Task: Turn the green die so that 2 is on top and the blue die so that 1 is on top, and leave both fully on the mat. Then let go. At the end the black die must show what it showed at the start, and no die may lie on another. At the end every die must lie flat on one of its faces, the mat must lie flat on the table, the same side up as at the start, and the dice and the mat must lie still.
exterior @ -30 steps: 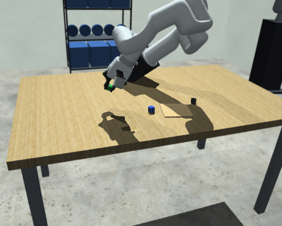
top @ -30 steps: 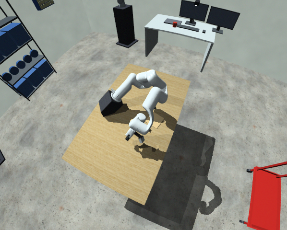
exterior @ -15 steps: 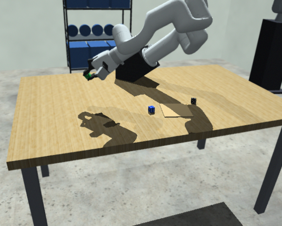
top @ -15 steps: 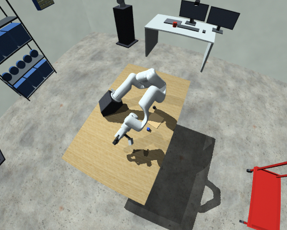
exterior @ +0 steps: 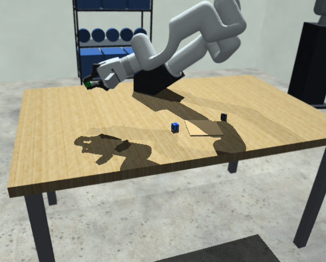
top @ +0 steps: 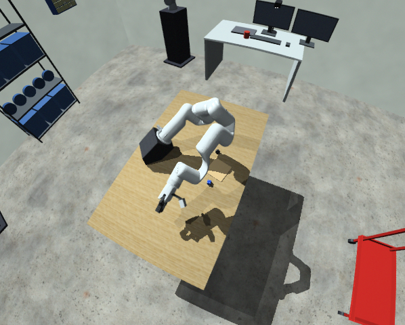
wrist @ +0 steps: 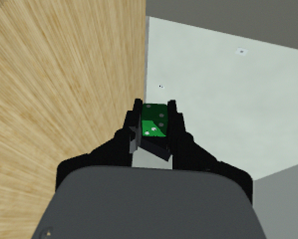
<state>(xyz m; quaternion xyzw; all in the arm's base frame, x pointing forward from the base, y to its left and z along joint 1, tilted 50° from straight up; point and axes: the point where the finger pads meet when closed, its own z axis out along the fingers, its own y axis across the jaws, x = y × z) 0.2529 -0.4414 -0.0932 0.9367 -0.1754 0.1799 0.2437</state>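
Now: the blue die 100 mm ahead of my hand, 350 mm to the left of it and 160 mm below it. The rest, counted from my hand: black die 10 mm ahead, 590 mm to the left, 160 mm below; then tan mat 90 mm ahead, 470 mm to the left, 170 mm below; then green die 10 mm to the right.
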